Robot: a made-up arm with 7 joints.
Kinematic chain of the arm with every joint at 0, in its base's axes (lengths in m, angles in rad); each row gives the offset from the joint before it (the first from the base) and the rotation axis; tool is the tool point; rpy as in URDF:
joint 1: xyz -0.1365 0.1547 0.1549 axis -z
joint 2: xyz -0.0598 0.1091 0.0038 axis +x
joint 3: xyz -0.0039 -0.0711 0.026 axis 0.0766 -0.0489 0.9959
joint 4: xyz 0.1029 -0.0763 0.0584 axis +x
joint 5: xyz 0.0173 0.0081 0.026 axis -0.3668 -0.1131 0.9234
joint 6: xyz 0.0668 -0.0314 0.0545 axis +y
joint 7: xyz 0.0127 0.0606 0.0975 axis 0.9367 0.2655 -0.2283
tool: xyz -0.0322 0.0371 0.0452 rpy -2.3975 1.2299 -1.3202
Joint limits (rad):
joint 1: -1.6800..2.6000
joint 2: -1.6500..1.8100
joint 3: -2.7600..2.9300
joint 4: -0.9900..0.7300
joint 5: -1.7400..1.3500
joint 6: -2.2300..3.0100
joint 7: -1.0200..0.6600
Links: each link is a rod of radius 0.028 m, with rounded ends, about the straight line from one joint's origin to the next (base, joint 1, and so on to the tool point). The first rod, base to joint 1, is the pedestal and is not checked.
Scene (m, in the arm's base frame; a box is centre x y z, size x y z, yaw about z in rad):
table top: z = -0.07
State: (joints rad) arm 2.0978 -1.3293 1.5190 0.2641 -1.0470 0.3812 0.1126
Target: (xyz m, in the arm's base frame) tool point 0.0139 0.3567 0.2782
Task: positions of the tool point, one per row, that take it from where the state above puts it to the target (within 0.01 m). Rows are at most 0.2 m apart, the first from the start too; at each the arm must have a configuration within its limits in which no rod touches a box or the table.
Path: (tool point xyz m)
1: 0.2362 -0.0979 0.1854
2: 0.2841 0.0645 0.2505
3: 0.2382 0.2215 0.2936
4: 0.1308 0.3247 0.3021
5: 0.0139 0.3567 0.2782

